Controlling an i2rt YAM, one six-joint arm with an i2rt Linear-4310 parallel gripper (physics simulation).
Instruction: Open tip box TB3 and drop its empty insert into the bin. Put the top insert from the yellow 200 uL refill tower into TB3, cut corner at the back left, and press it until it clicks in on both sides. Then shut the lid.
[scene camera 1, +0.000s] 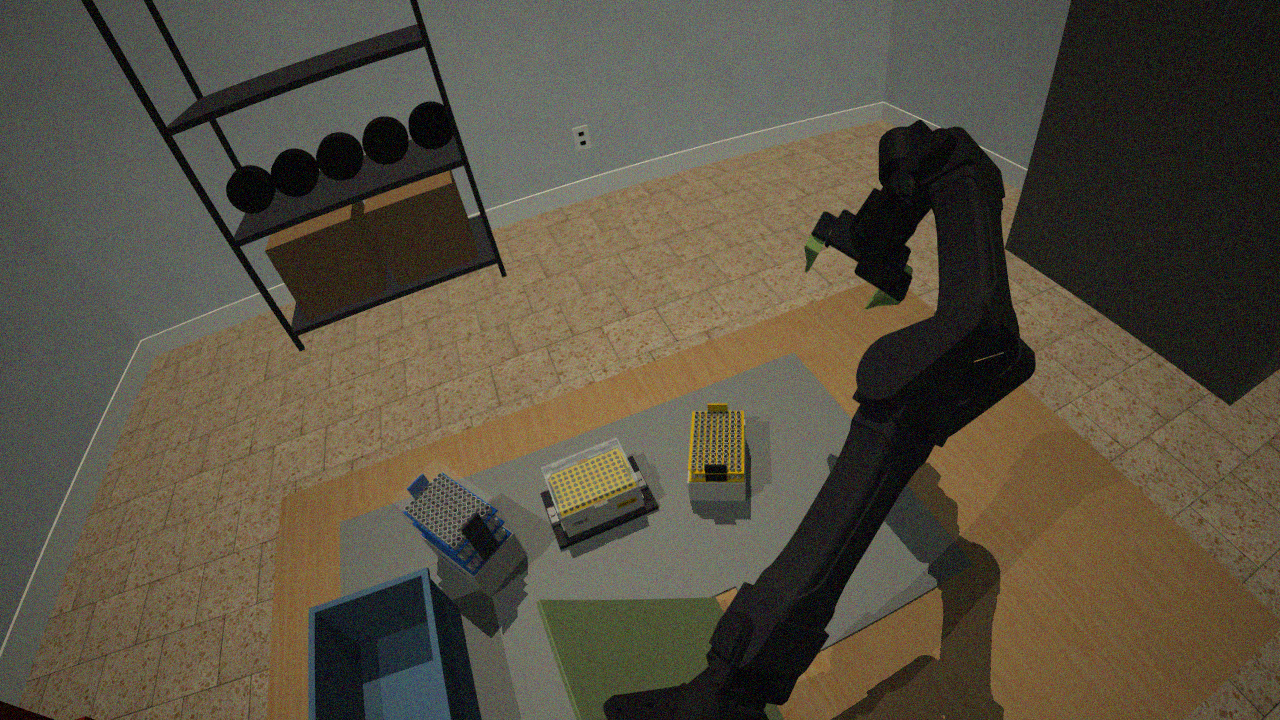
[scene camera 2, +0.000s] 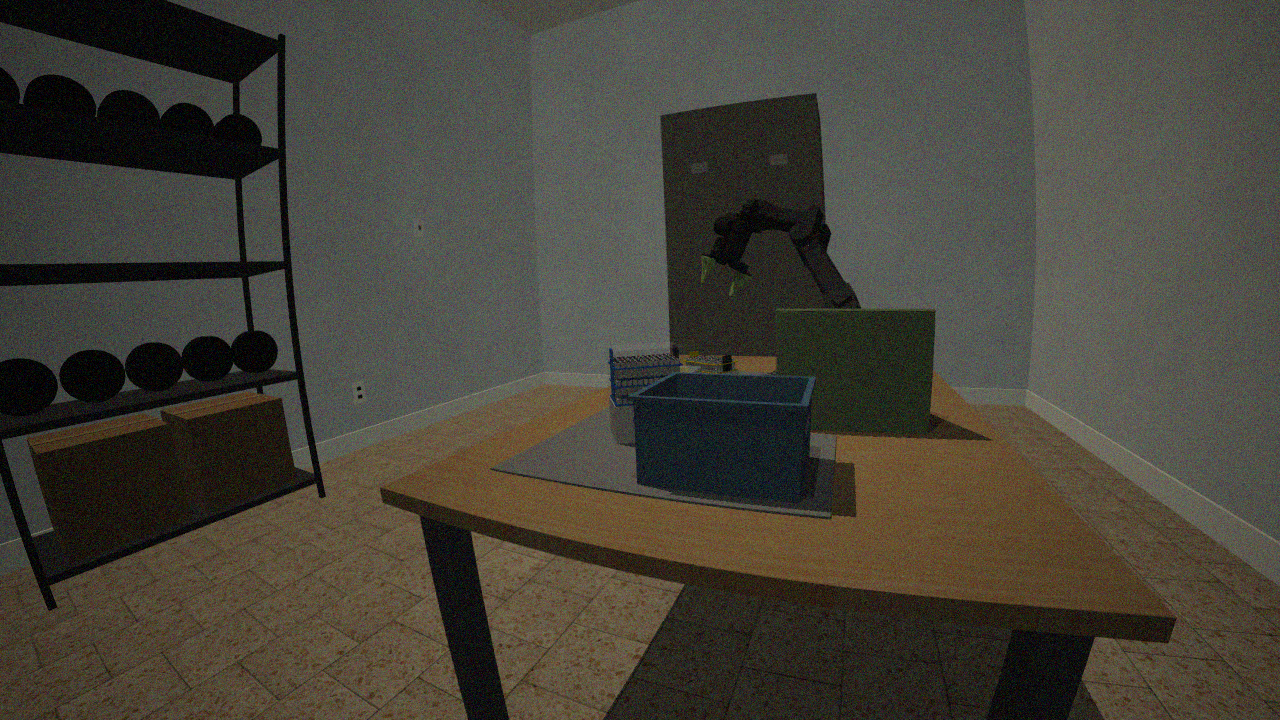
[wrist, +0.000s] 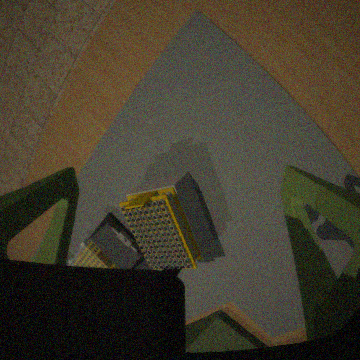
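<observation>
The yellow refill tower (scene camera 1: 716, 440) (wrist: 157, 230) stands upright on the grey mat (scene camera 1: 778, 394) (wrist: 200, 75), a perforated insert on top and a black clip at its front. Left of it in scene camera 1, a tip box (scene camera 1: 592, 488) (wrist: 117, 242) in a dark holder shows a yellow insert under a clear lid that looks shut; its label is too small to read. The blue bin (scene camera 1: 450, 644) (scene camera 2: 720, 447) stands at the mat's near left. My gripper (scene camera 1: 838, 286) (scene camera 2: 717, 288) (wrist: 179, 177) is open and empty, high above the table, well away from box and tower.
A blue refill tower (scene camera 1: 452, 510) (scene camera 2: 644, 380) stands between the bin and the tip box. A tall green block (scene camera 1: 626, 644) (scene camera 2: 859, 371) stands right of the bin. The wooden table (scene camera 1: 1118, 573) (scene camera 2: 939, 537) carries everything; a shelf rack (scene camera 2: 286, 223) stands beyond it.
</observation>
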